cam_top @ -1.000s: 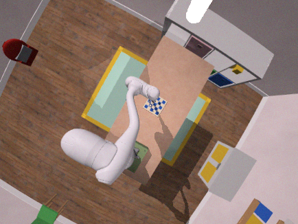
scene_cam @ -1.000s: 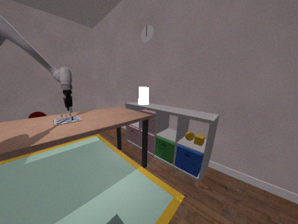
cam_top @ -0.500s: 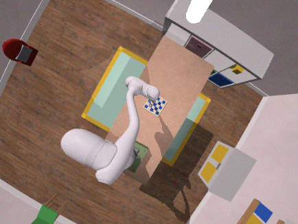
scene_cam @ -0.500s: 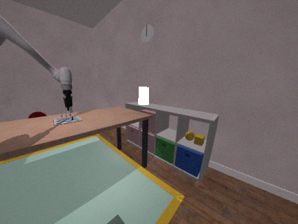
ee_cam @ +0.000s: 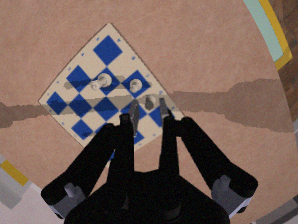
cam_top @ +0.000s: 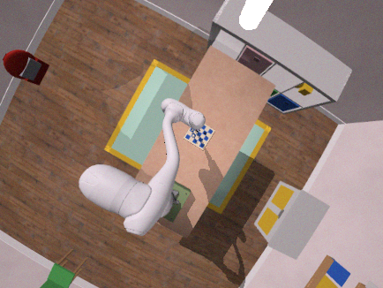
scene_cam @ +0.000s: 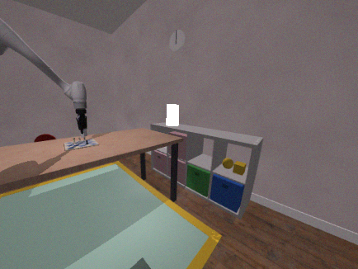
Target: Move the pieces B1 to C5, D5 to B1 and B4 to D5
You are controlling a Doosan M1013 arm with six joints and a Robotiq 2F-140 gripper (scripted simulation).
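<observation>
Now: hand 120 mm to the left of the dark chess piece, 50 mm above it and 20 mm past it. From my hand the other things lie so: chessboard 70 mm to the right, 70 mm below, 50 mm behind.
</observation>
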